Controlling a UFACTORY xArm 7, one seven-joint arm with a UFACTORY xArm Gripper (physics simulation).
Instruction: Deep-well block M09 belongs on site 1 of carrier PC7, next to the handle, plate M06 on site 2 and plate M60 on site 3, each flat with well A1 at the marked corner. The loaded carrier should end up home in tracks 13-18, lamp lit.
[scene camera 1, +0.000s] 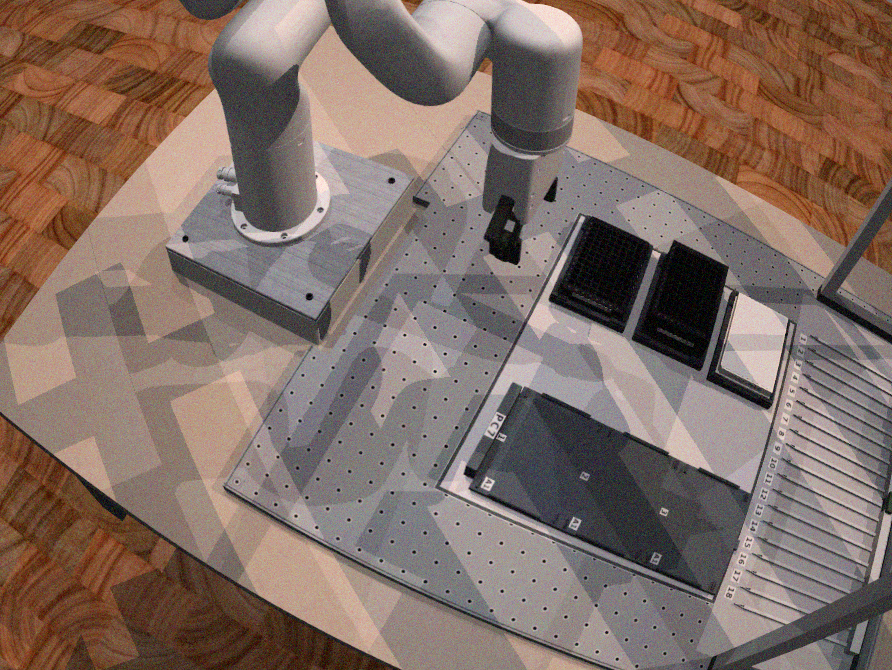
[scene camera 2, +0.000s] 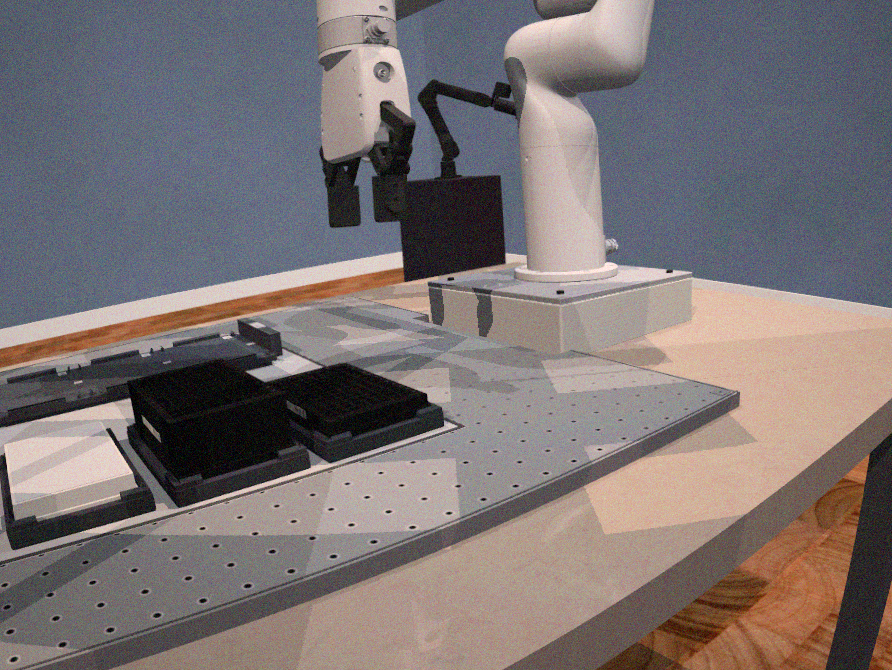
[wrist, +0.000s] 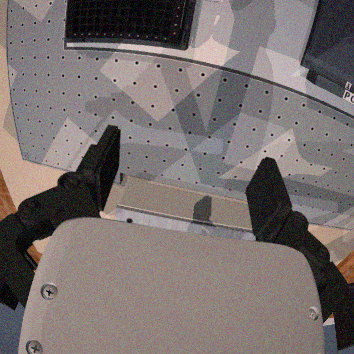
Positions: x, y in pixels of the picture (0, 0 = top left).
Labels:
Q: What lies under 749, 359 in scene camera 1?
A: A white-topped plate.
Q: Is the gripper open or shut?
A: Open.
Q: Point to the gripper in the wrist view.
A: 189, 159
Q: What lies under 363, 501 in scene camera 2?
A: A perforated deck.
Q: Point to a dark carrier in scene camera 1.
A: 541, 457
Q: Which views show the gripper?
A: Scene camera 1, scene camera 2 and the wrist view: all of them.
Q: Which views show the white-topped plate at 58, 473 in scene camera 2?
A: Scene camera 1 and scene camera 2 only.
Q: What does the gripper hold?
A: Nothing.

